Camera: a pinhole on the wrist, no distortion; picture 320 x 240 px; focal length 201.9 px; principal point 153.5 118.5 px. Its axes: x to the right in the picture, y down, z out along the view. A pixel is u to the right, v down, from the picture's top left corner.
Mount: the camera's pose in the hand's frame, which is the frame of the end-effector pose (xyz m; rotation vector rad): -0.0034 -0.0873 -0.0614 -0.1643 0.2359 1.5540
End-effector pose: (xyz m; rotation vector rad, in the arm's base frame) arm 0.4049 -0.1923 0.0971 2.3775 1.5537 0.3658
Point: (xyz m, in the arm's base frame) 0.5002 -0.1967 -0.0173
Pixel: 218 102
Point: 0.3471 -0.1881 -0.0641
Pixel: 74 156
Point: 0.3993 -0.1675 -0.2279
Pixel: 73 125
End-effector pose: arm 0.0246 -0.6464 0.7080 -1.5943 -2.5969 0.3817
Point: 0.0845 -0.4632 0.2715
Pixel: 234 62
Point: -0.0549 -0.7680 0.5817
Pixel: 97 185
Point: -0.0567 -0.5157 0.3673
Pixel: 180 41
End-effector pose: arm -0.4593 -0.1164 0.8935 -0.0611 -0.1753 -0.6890
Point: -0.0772 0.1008 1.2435
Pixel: 310 39
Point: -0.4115 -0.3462 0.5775
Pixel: behind the camera
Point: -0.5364 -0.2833 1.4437
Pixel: 68 74
